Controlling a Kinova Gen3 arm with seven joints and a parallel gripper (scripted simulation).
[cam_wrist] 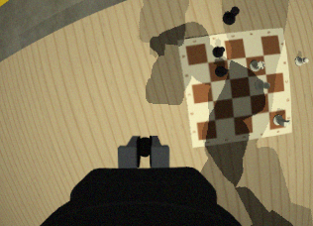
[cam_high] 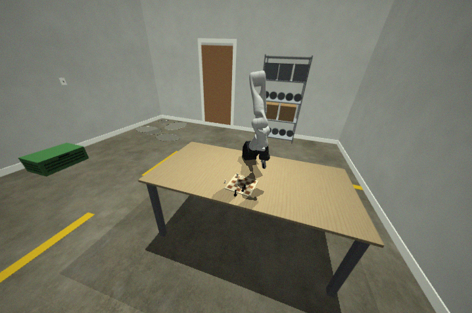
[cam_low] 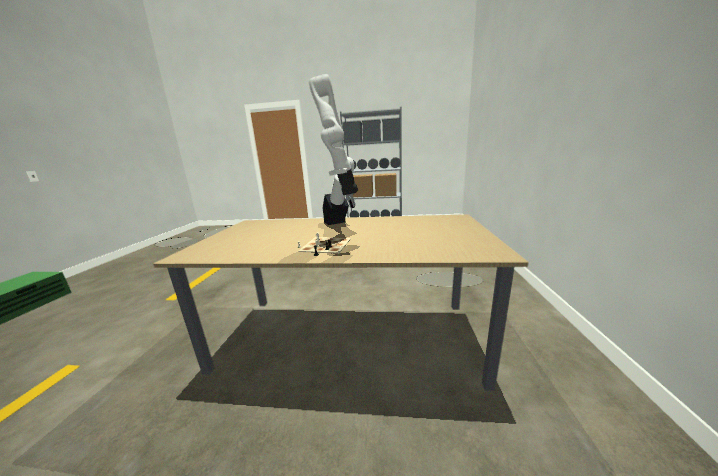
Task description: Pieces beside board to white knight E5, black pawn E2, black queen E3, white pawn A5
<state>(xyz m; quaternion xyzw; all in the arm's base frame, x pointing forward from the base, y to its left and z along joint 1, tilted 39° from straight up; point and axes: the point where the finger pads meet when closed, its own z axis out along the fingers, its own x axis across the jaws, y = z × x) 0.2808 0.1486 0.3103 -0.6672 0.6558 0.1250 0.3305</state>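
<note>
My hand is 22 cm above the chessboard, 15 cm to the left of it and 5 cm short of it. Round my hand: black pawn (1 cm below); then black queen (20 cm below, 19 cm ahead, 12 cm to the right); then white pawn (28 cm to the right, 21 cm below, 12 cm ahead).
</note>
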